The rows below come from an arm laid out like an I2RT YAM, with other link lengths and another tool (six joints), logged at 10 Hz.
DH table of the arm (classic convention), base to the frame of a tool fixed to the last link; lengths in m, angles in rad. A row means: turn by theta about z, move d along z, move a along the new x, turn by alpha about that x. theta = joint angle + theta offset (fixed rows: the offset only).
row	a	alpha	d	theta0
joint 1	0.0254	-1.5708	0.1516	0
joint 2	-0.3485	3.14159	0	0
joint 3	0.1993	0	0	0.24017
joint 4	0.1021	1.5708	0.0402	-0.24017
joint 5	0	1.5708	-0.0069	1.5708
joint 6	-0.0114	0.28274	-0.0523	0.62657
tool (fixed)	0	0	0.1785	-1.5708
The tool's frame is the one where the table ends.
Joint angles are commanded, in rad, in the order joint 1, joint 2, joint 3, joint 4, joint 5, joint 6. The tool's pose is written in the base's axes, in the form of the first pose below.
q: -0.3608, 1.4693, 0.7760, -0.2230, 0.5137, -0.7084
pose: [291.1 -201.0 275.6 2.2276 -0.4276 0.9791]
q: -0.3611, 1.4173, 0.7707, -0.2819, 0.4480, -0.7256
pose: [280.7 -188.5 277.0 2.2929 -0.3975 1.0011]
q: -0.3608, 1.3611, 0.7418, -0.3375, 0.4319, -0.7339
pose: [262.0 -178.9 272.9 2.3276 -0.3800 0.9773]
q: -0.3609, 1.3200, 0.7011, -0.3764, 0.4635, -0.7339
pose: [241.7 -175.2 264.3 2.3284 -0.3757 0.9144]
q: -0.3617, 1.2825, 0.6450, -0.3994, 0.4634, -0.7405
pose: [222.5 -167.9 250.5 2.3574 -0.3601 0.8652]
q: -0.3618, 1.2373, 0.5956, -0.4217, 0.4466, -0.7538
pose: [205.3 -158.7 239.9 2.3916 -0.3374 0.8410]
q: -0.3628, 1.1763, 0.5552, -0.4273, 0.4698, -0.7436
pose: [188.9 -156.0 239.4 2.3599 -0.3554 0.8467]
